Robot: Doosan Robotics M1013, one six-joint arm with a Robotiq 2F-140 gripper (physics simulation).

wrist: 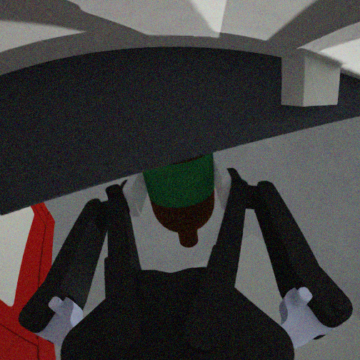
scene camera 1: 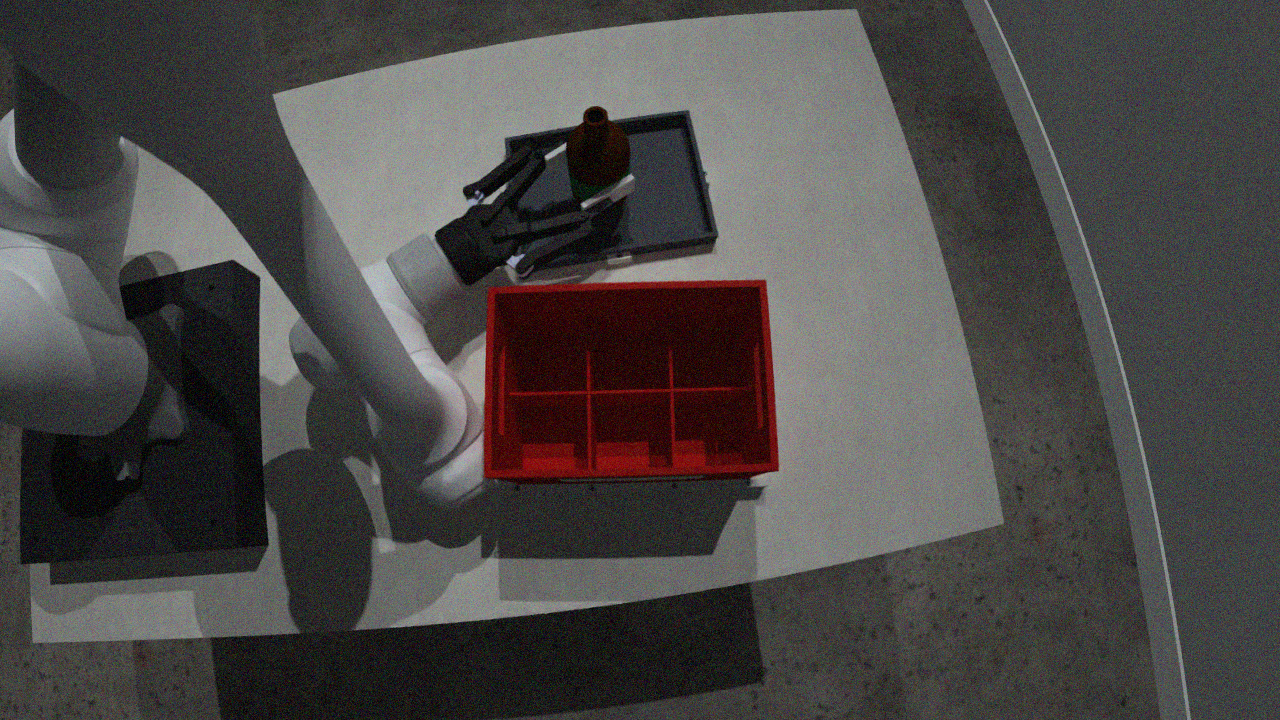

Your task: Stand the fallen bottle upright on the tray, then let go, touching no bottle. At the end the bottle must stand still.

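Where they show: arm's base at its link origin: [scene camera 1: 132, 384].
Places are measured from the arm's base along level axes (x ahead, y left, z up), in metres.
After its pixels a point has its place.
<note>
A brown bottle with a green band [scene camera 1: 597, 154] {z 0.082, x 0.667, y 0.093 m} [wrist: 180, 185] stands about upright, neck up, over the left-middle part of the dark tray [scene camera 1: 675, 183] {z -0.065, x 0.767, y 0.113 m} [wrist: 150, 107]. My gripper [scene camera 1: 583, 175] [wrist: 178, 165] comes in from the left in the scene view and is shut on the bottle, with its light pads on both sides of the green band. In the wrist view the bottle shows neck down, and the tray's wall hides its base. Whether the base touches the tray floor cannot be told.
A red crate [scene camera 1: 626, 286] {z 0.105, x 0.662, y -0.073 m} [wrist: 46, 240] with dividers stands close to the tray's near side in the scene view. The arm's forearm and wrist reach low past the crate's left side. A black base block [scene camera 1: 247, 376] {z -0.039, x 0.161, y -0.018 m} is at the left on the pale table top [scene camera 1: 841, 268] {z -0.070, x 0.951, y -0.050 m}.
</note>
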